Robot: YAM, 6 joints.
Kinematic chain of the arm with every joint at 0, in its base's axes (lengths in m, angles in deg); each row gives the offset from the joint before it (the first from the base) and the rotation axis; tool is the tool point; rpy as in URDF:
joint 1: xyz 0 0 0.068 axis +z
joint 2: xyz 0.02 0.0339 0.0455 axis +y
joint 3: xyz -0.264 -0.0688 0 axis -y
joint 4: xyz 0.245 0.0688 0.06 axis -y
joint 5: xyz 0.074 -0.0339 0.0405 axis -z
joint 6: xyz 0.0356 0 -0.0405 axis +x
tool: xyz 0 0 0 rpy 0 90 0
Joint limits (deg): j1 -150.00..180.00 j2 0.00..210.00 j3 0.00..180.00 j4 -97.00..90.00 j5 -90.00..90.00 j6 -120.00..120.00
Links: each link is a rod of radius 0.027 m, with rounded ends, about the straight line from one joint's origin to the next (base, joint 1, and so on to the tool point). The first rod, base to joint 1, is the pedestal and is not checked.
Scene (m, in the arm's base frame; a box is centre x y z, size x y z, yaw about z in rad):
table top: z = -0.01
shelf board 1: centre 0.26 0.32 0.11 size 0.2 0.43 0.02 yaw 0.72
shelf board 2: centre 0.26 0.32 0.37 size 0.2 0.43 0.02 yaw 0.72
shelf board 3: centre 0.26 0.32 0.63 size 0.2 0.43 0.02 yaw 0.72
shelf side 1: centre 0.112 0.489 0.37 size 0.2 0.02 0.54 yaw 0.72
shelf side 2: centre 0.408 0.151 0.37 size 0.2 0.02 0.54 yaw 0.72
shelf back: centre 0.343 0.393 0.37 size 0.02 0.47 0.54 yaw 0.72
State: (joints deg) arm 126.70 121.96 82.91 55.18 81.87 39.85
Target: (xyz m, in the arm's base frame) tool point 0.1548 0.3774 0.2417
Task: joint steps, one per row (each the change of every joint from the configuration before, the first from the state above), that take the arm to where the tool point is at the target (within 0.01 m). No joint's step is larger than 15 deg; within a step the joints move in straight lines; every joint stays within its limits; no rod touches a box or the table.
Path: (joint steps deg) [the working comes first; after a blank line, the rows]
Joints at the target: 72.69 111.40 66.13 56.00 86.26 39.85
Straight joint move there: touches shelf side 1.

1: -8.23 -10.34 -12.79 0.91 2.03 0.00
2: -8.22 -10.34 -12.80 0.91 2.04 0.00
3: -8.23 -10.34 -12.79 0.91 2.03 0.00
4: -8.22 -10.34 -12.80 0.91 2.03 0.00
5: -7.04 10.26 11.47 -0.94 -1.25 0.00
6: -7.03 10.27 11.47 -0.94 -1.24 0.00
7: -7.04 10.27 11.46 -0.94 -1.25 0.00

